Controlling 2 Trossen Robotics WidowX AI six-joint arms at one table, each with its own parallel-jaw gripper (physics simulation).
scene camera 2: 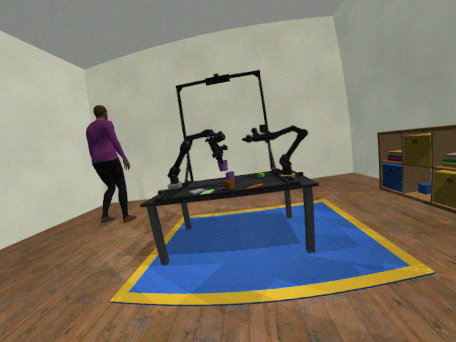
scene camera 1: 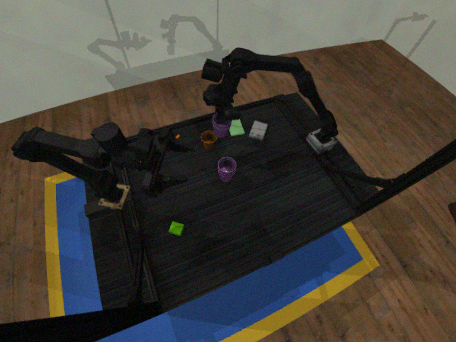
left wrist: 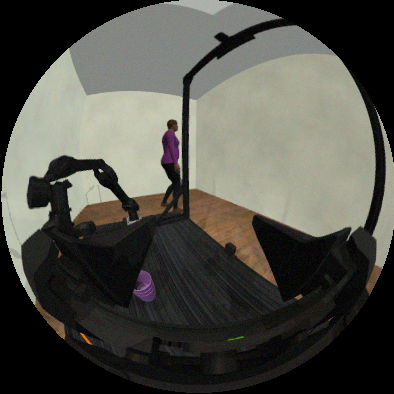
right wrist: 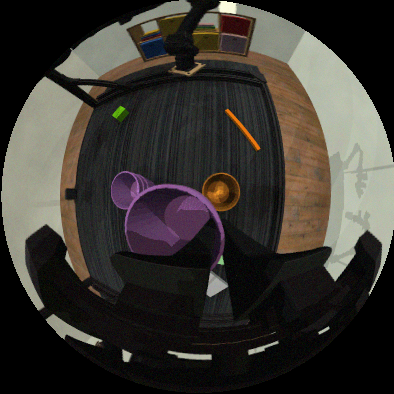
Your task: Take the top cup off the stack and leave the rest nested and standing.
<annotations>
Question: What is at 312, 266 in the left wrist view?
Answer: My left gripper.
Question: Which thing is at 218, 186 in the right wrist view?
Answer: An orange cup.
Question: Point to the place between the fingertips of my right gripper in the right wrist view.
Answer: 216, 222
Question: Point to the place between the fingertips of my left gripper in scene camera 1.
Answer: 191, 164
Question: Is my left gripper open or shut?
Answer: Open.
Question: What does my left gripper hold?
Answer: Nothing.
</annotations>
